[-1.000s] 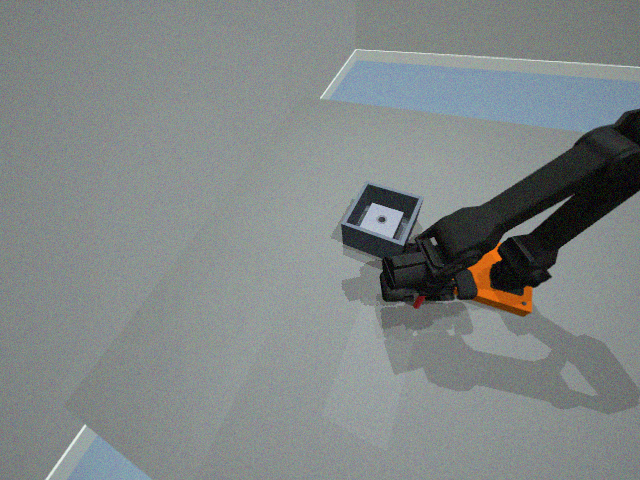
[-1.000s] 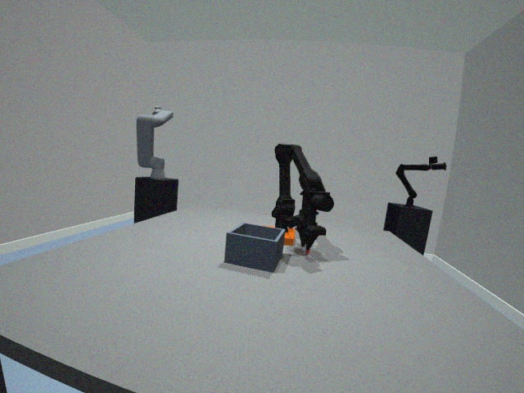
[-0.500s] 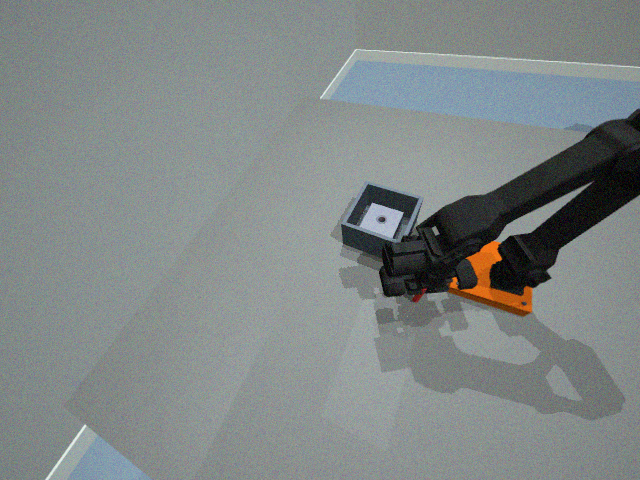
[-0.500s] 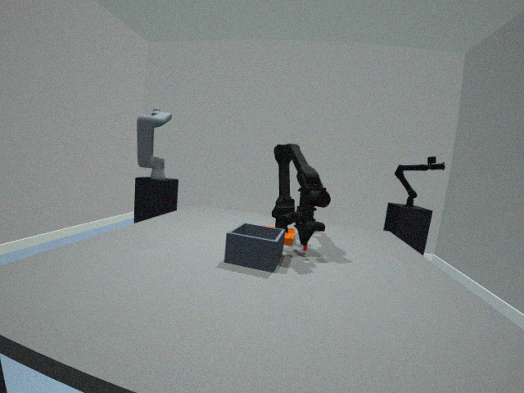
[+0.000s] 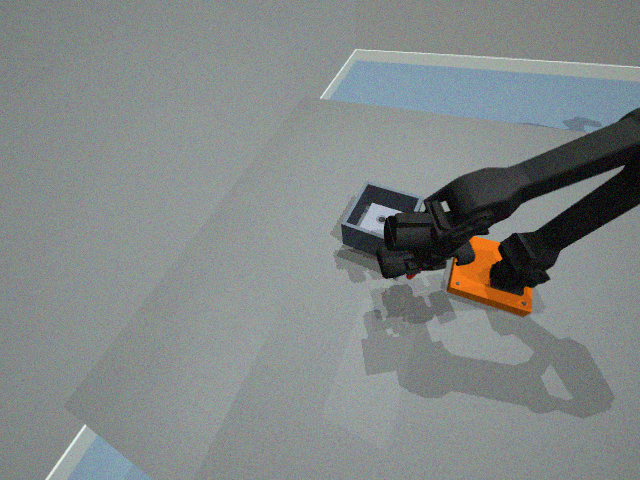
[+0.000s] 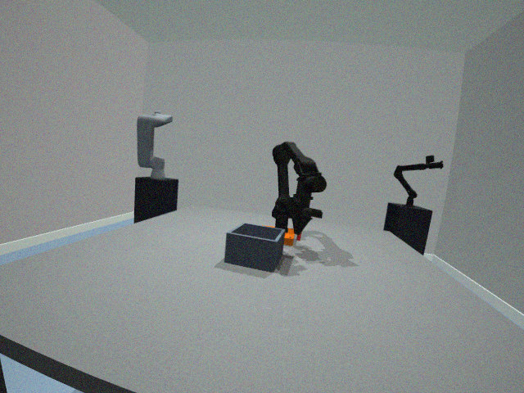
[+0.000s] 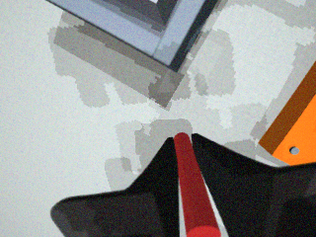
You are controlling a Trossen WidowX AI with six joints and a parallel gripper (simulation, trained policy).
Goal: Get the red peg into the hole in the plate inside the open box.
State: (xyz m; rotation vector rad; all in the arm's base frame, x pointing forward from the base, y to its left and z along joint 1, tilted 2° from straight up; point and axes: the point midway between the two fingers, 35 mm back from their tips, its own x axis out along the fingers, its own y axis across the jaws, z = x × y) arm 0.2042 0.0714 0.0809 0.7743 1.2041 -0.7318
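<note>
Right now my gripper tip is 100 mm short of the dark box, 130 mm to the left of it and 50 mm above it. From my gripper tip the other things lie so: red peg (10 mm behind, 10 mm to the left, 20 mm above).
</note>
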